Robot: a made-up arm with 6 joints.
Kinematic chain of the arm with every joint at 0, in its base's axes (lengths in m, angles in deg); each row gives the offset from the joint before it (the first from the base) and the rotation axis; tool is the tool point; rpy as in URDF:
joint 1: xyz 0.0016 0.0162 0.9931 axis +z
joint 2: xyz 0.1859 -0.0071 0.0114 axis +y
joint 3: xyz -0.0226 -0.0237 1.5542 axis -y
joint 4: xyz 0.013 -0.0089 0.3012 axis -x
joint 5: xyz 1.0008 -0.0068 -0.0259 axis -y
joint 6: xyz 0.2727 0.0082 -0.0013 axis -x
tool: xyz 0.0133 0.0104 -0.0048 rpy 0 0 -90
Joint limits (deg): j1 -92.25..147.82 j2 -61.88..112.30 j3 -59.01..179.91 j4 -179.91..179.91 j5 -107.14..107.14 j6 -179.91..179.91
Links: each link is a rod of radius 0.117 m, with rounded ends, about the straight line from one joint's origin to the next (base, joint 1, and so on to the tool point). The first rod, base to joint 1, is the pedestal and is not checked.
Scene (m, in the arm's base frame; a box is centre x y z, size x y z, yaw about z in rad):
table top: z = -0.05
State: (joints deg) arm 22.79 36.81 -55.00 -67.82 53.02 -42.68
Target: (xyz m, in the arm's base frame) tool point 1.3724 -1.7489 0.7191
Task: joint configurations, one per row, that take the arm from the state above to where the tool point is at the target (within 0.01 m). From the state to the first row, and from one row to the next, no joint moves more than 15 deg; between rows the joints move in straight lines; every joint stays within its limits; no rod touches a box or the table.
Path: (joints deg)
1: 8.93 41.77 -46.84 -66.94 53.29 -42.67
2: -4.93 46.74 -38.68 -66.05 53.56 -42.67
3: -18.79 51.70 -30.52 -65.17 53.82 -42.66
4: -32.66 56.67 -22.36 -64.29 54.09 -42.66
5: -46.52 61.63 -14.21 -63.40 54.36 -42.65

